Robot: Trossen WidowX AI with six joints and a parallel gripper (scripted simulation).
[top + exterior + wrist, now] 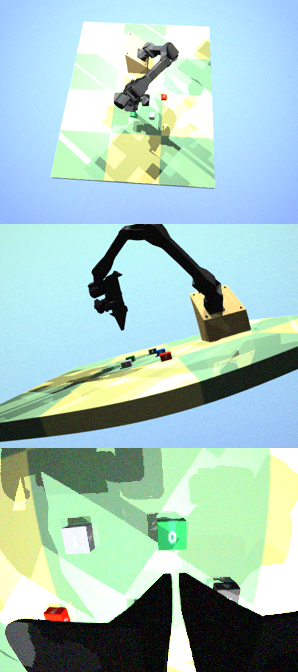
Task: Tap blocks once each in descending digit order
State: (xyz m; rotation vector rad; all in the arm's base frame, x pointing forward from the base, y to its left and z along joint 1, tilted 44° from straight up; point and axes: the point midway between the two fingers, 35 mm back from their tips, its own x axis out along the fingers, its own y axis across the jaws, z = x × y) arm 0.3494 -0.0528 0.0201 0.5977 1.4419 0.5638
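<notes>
Now: the green block 11 cm below my gripper tip and 1 cm to the right of it. The rest, counted from my gripper tip: black block: 11 cm below, 9 cm behind, 8 cm to the right; then blue block: 11 cm below, 11 cm behind, 3 cm to the left; then grey-white block: 11 cm to the left, 11 cm below.
</notes>
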